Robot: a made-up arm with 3 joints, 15 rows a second.
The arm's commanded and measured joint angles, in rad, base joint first. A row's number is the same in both.
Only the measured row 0 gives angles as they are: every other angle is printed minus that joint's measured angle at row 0.
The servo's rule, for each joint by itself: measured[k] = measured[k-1] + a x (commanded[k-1-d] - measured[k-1]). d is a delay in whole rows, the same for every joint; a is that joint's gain. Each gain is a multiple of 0.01, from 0.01 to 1. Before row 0 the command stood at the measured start. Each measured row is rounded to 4 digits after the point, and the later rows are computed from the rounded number. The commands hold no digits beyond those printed.
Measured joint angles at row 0:
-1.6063, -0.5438, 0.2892
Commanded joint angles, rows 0 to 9:
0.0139, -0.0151, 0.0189
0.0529, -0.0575, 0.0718
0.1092, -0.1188, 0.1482
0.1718, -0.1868, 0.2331
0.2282, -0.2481, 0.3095
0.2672, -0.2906, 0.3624
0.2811, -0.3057, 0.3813
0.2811, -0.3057, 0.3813
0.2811, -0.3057, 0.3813
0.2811, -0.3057, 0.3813
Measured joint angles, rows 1 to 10:
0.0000, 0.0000, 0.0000
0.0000, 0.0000, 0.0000
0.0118, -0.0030, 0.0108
0.0467, -0.0139, 0.0456
0.0998, -0.0349, 0.1041
0.1610, -0.0653, 0.1776
0.2181, -0.1019, 0.2528
0.2598, -0.1396, 0.3153
0.2779, -0.1728, 0.3529
0.2806, -0.1994, 0.3691
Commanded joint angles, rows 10 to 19:
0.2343, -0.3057, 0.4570
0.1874, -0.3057, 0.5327
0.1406, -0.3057, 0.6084
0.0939, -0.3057, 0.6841
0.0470, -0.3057, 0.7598
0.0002, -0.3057, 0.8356
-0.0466, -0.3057, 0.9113
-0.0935, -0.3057, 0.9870
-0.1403, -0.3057, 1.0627
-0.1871, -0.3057, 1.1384
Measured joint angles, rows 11 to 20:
0.2810, -0.2207, 0.3761
0.2811, -0.2377, 0.3791
0.2413, -0.2513, 0.4235
0.1955, -0.2622, 0.4857
0.1488, -0.2709, 0.5556
0.1021, -0.2779, 0.6288
0.0553, -0.2835, 0.7035
0.0085, -0.2879, 0.7788
-0.0383, -0.2915, 0.8543
-0.0852, -0.2943, 0.9299

